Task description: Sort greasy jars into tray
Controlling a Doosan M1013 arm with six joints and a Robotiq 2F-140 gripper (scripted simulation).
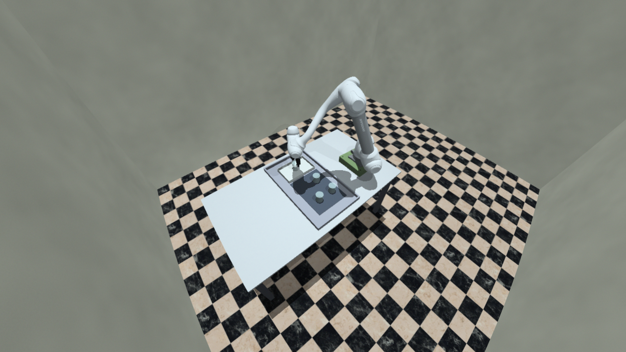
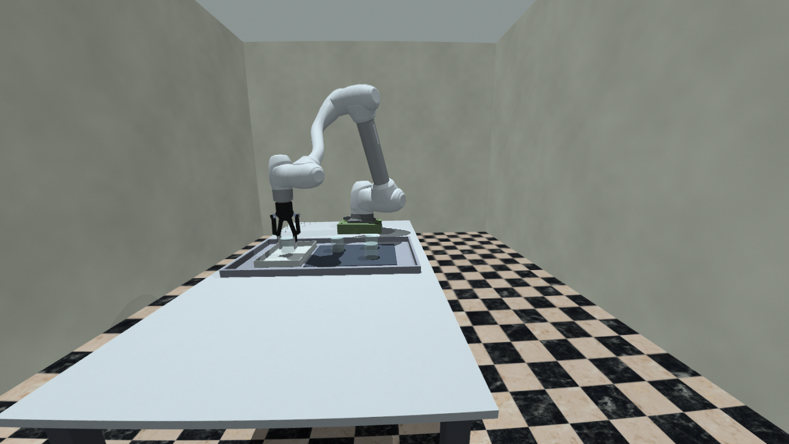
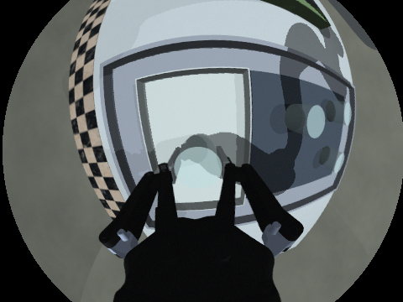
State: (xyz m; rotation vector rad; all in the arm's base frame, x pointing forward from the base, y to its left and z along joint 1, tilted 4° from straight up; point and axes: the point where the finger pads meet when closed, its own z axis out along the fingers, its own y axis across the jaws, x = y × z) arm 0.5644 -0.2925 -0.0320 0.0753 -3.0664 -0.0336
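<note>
The pale tray is 60 mm below my hand. Also, from my hand: mat 20 mm behind, 320 mm to the left, 60 mm below.
</note>
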